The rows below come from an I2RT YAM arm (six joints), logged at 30 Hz.
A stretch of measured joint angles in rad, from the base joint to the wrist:
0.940 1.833 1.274 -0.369 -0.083 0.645
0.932 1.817 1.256 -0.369 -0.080 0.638
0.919 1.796 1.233 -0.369 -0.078 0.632
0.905 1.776 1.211 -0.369 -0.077 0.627
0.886 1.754 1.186 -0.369 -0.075 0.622
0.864 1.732 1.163 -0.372 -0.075 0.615
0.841 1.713 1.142 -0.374 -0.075 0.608
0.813 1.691 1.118 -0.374 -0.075 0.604
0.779 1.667 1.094 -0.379 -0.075 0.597
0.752 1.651 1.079 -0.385 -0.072 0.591
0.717 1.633 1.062 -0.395 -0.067 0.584
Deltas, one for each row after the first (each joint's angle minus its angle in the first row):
-0.008 -0.016 -0.018 0.000 0.003 -0.007
-0.021 -0.037 -0.041 0.000 0.005 -0.013
-0.035 -0.057 -0.063 0.000 0.006 -0.018
-0.054 -0.079 -0.088 0.000 0.008 -0.023
-0.076 -0.101 -0.111 -0.003 0.008 -0.030
-0.099 -0.120 -0.132 -0.005 0.008 -0.037
-0.127 -0.142 -0.156 -0.005 0.008 -0.041
-0.161 -0.166 -0.180 -0.010 0.008 -0.048
-0.188 -0.182 -0.195 -0.016 0.011 -0.054
-0.223 -0.200 -0.212 -0.026 0.016 -0.061

